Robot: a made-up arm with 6 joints.
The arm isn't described. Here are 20 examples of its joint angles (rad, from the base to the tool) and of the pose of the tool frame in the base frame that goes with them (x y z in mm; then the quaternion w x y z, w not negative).
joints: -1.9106 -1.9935 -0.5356 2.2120 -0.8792 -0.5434
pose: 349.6 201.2 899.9 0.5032 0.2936 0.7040 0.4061
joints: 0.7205 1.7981 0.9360 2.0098 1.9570 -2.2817
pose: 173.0 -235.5 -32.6 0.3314 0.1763 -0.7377 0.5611
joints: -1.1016 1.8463 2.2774 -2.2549 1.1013 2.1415
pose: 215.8 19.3 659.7 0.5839 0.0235 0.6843 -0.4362
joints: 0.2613 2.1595 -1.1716 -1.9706 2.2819 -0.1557
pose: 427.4 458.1 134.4 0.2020 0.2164 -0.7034 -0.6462
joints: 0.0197 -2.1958 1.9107 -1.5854 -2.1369 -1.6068
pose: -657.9 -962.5 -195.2 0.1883 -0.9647 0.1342 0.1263
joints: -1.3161 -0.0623 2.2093 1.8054 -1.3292 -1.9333
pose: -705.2 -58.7 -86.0 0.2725 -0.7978 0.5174 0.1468
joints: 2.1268 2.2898 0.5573 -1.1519 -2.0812 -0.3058
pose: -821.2 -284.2 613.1 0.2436 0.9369 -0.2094 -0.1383
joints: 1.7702 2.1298 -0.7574 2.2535 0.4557 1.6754
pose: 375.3 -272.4 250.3 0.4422 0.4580 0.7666 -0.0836
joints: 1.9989 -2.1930 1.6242 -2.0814 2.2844 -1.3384
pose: -429.5 763.2 2.2 0.3915 0.2419 -0.6904 -0.5582
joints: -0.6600 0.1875 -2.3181 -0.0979 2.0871 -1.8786
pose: -158.7 -309.6 -556.7 0.5708 0.2100 -0.7910 0.0670
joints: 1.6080 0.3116 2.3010 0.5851 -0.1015 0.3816
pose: -209.3 372.7 -260.5 0.9175 -0.3502 -0.0781 0.1718
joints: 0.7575 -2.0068 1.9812 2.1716 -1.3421 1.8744
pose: -1090.1 -239.6 -369.7 0.5117 -0.7824 0.3534 0.0336
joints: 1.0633 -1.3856 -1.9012 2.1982 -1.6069 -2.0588
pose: -510.5 392.4 740.6 0.2549 0.3694 -0.7296 -0.5160
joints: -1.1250 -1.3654 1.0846 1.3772 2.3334 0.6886
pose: -62.2 144.9 -334.8 0.6651 0.6811 -0.2655 0.1526
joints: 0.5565 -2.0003 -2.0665 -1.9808 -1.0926 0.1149
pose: -504.9 394.6 300.3 0.6471 0.2105 -0.7217 -0.1264
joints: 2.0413 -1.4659 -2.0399 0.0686 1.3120 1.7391
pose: -57.4 213.0 235.2 0.2433 -0.2415 -0.3616 0.8670
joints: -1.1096 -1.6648 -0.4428 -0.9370 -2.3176 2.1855
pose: 584.5 -60.8 852.9 0.6083 0.6216 0.4925 -0.0305
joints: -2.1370 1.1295 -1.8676 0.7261 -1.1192 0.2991
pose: 62.5 96.8 -744.0 0.7232 -0.6215 0.1920 -0.2322
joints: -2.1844 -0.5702 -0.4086 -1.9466 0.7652 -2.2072
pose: -4.7 395.8 272.9 0.2916 0.9360 -0.0036 -0.1972
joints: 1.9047 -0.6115 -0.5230 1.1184 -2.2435 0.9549
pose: -774.6 -556.3 157.1 0.4356 0.4566 0.2930 0.7183
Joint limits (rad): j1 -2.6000..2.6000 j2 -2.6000..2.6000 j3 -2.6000..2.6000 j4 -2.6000..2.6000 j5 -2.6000..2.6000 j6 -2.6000..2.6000
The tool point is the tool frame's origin. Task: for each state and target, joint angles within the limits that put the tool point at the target. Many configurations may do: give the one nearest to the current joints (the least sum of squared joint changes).
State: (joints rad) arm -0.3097 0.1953 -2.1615 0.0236 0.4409 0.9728
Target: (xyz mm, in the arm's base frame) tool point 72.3 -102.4 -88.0
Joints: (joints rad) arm -0.5862 0.8598 -1.7922 0.3474 0.2855 0.3199
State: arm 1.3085 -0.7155 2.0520 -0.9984 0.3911 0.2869
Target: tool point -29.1 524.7 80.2
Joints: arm 1.8111 -0.6241 2.3182 -0.7231 -0.6076 0.0728
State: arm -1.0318 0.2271 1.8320 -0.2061 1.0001 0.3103
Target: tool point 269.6 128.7 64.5
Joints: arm -0.9436 0.3719 1.6480 0.0130 1.2524 0.5882
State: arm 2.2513 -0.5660 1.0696 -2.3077 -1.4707 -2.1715
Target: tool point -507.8 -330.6 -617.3
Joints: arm 2.3149 -0.8890 0.4493 -2.0729 -1.3562 -2.5026
